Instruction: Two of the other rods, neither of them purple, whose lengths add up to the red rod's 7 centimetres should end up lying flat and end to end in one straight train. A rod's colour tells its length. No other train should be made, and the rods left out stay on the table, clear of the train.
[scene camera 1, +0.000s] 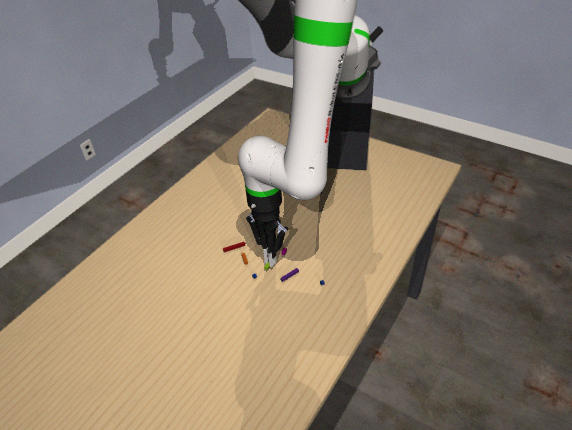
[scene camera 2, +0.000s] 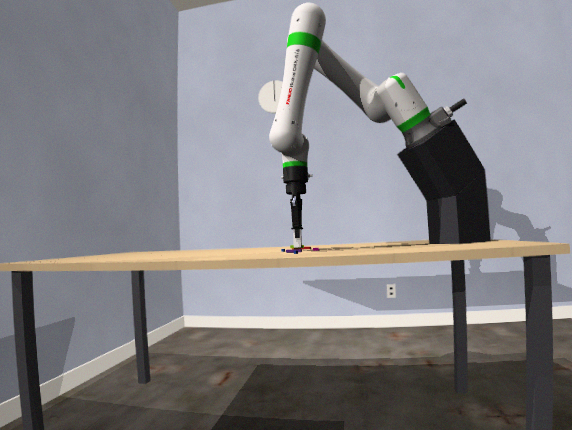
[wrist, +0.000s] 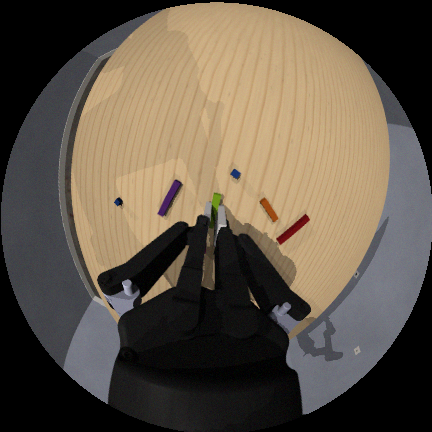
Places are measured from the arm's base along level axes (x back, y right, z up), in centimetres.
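Pixels of known places: gripper, between the fingertips: (scene camera 1: 270, 262) (scene camera 2: 297, 247) (wrist: 212, 211); arm's base, origin of its link: (scene camera 1: 346, 77) (scene camera 2: 424, 137).
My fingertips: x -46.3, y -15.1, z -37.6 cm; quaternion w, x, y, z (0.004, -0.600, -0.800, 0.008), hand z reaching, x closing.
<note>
For each thing: its top centre in the pictures, then the offset to it from my fingertips. Level surfaces: height alone.
- lime-green rod, centre of its top: (wrist: 212, 211) (scene camera 1: 270, 261) dx -0.3, dy -0.1, dz +0.8 cm
- red rod, centre of its top: (wrist: 294, 230) (scene camera 1: 233, 245) dx -3.7, dy +13.8, dz -0.5 cm
- shorter orange rod, centre of its top: (wrist: 269, 210) (scene camera 1: 244, 257) dx -4.2, dy +7.5, dz -0.5 cm
- purple rod, centre of its top: (wrist: 167, 198) (scene camera 1: 289, 273) dx +1.6, dy -6.7, dz -0.5 cm
- small blue piece, centre of its top: (wrist: 235, 173) (scene camera 1: 254, 274) dx -6.2, dy +0.1, dz -0.5 cm
- magenta rod, centre of its top: (scene camera 1: 284, 250) (scene camera 2: 315, 247) dx +6.5, dy +1.5, dz -0.5 cm
- wooden table, height of its surface: dz -1.5 cm
My gripper (scene camera 1: 270, 263) (scene camera 2: 298, 244) (wrist: 212, 211) is shut on the lime-green rod (scene camera 1: 267, 266) (wrist: 216, 200), low at the table top; whether the rod touches the table I cannot tell. The fingers hide part of it. A red rod (scene camera 1: 234, 247) (wrist: 293, 229) and a shorter orange rod (scene camera 1: 244, 258) (wrist: 269, 210) lie apart on one side. A purple rod (scene camera 1: 289, 275) (wrist: 170, 198) lies on the other side. One small blue piece (scene camera 1: 254, 276) (wrist: 235, 174) lies near the orange rod, another blue piece (scene camera 1: 322, 283) (wrist: 118, 202) beyond the purple one. A magenta rod (scene camera 1: 284, 251) (scene camera 2: 316, 249) lies beside the fingers, hidden in the wrist view.
The rods lie on a wooden table (scene camera 1: 150, 310) (scene camera 2: 150, 260) (wrist: 280, 100). The arm's dark pedestal (scene camera 1: 350, 150) (scene camera 2: 457, 210) stands at the table's far end in scene camera 1. The arm's shadow falls across the table around the gripper.
</note>
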